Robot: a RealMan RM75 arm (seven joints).
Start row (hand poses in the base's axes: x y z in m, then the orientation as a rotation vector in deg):
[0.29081, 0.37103, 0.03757, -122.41, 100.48, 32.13]
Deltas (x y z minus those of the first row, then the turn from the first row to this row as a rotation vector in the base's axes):
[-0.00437, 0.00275, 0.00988, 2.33, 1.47, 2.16]
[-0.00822, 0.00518, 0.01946, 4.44, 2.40, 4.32]
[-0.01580, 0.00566, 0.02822, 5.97, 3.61, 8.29]
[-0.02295, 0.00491, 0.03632, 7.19, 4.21, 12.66]
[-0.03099, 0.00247, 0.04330, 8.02, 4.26, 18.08]
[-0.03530, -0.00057, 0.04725, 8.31, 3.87, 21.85]
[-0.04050, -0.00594, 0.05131, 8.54, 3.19, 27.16]
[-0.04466, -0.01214, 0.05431, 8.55, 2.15, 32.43]
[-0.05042, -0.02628, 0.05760, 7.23, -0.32, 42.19]
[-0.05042, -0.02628, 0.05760, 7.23, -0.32, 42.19]
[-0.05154, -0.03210, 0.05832, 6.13, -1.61, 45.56]
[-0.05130, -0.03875, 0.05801, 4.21, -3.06, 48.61]
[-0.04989, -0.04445, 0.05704, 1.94, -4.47, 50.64]
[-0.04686, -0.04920, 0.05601, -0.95, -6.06, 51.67]
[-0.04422, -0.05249, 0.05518, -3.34, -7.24, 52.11]
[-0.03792, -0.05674, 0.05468, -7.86, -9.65, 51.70]
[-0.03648, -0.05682, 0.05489, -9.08, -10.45, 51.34]
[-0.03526, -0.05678, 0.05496, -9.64, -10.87, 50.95]
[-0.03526, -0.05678, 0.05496, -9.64, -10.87, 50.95]
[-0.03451, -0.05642, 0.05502, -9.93, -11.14, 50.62]
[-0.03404, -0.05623, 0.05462, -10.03, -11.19, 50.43]
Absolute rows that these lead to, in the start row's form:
[0.28644, 0.37378, 0.04745, -123.06, 97.62, 36.15]
[0.28259, 0.37621, 0.05703, -123.73, 94.56, 39.33]
[0.27501, 0.37669, 0.06579, -126.42, 90.11, 42.84]
[0.26786, 0.37594, 0.07389, -129.50, 85.01, 45.47]
[0.25982, 0.37350, 0.08087, -133.56, 78.61, 47.37]
[0.25551, 0.37046, 0.08482, -136.42, 74.03, 47.94]
[0.25031, 0.36509, 0.08888, -140.35, 67.47, 48.40]
[0.24615, 0.35889, 0.09188, -144.13, 60.77, 48.20]
[0.24039, 0.34475, 0.09517, -151.44, 48.38, 46.06]
[0.24039, 0.34475, 0.09517, -151.44, 48.38, 46.06]
[0.23927, 0.33893, 0.09589, -154.19, 44.11, 44.29]
[0.23951, 0.33228, 0.09558, -157.29, 40.47, 41.65]
[0.24092, 0.32658, 0.09461, -160.01, 38.26, 38.62]
[0.24395, 0.32183, 0.09358, -162.57, 37.50, 34.70]
[0.24659, 0.31854, 0.09275, -164.44, 37.43, 31.51]
[0.25289, 0.31429, 0.09225, -167.10, 38.81, 24.96]
[0.25433, 0.31421, 0.09246, -167.59, 39.44, 22.95]
[0.25555, 0.31425, 0.09253, -167.66, 40.01, 21.93]
[0.25555, 0.31425, 0.09253, -167.66, 40.01, 21.93]
[0.25630, 0.31461, 0.09259, -167.61, 40.45, 21.32]
[0.25677, 0.31480, 0.09219, -167.56, 40.73, 21.15]

